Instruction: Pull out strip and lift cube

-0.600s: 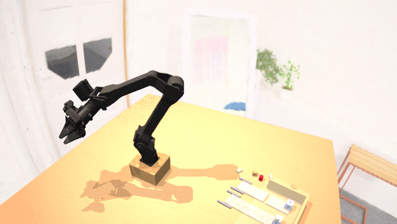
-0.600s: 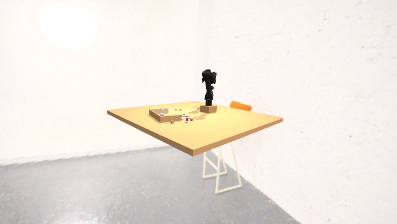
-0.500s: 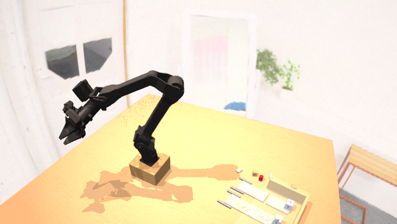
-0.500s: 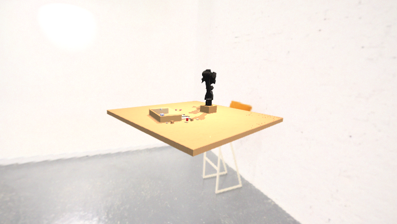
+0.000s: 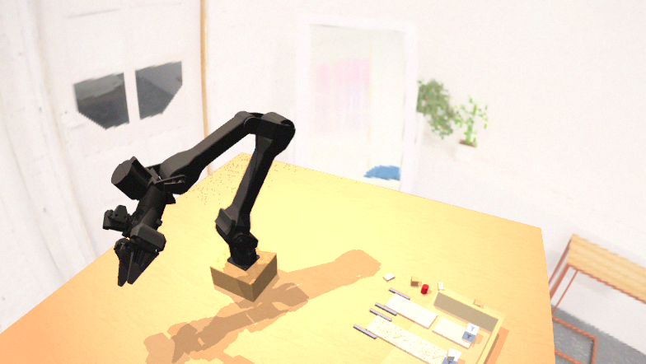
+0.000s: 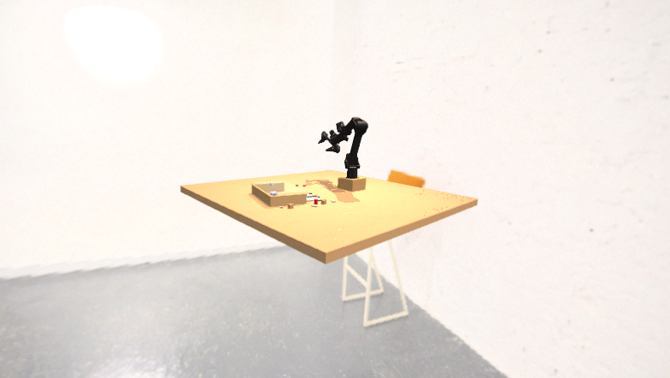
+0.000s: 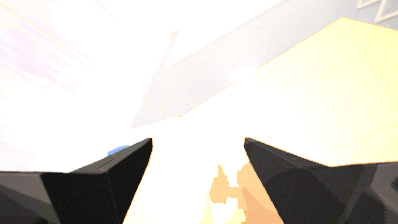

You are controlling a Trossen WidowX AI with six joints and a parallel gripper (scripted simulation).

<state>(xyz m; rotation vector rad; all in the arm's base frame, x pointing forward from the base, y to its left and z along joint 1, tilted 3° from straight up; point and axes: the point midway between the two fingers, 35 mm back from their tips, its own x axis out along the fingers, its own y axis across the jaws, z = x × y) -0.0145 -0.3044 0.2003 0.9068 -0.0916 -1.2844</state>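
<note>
My gripper tip is now 43 cm short of the white strip, 46 cm to the right of it and 24 cm above it. Also, from my gripper tip: cube: 56 cm ahead, 31 cm to the left, 17 cm below.
</note>
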